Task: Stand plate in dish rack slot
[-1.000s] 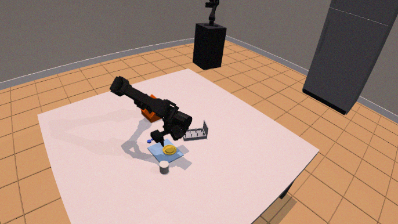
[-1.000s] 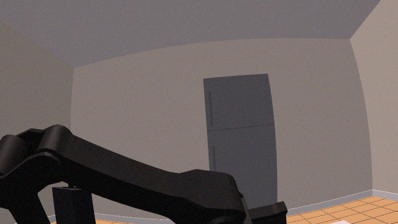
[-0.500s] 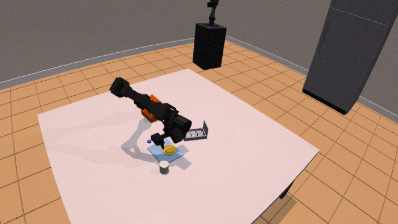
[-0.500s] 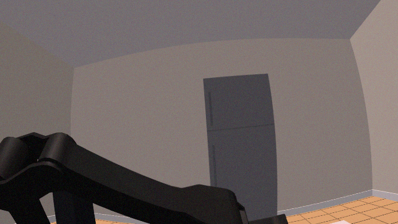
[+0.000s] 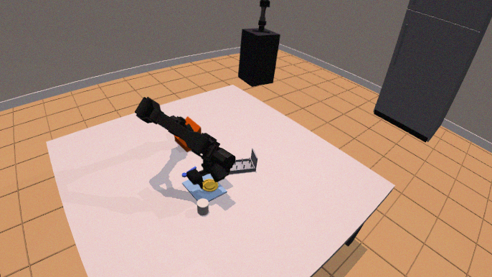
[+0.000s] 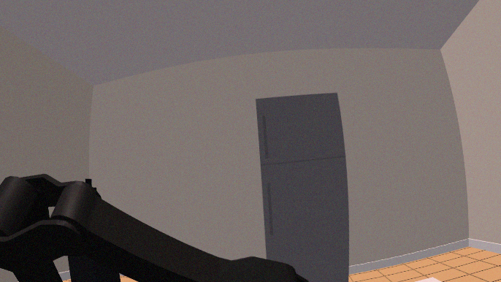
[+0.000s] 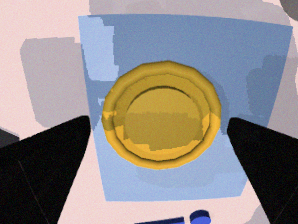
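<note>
Now: the yellow plate 1 cm below my gripper tip. Round my gripper tip: blue spoon 13 cm behind, 5 cm to the right, 2 cm below; then blue mat 2 cm to the right, 2 cm below, 1 cm behind; then small white cup 10 cm ahead, 8 cm to the right.
</note>
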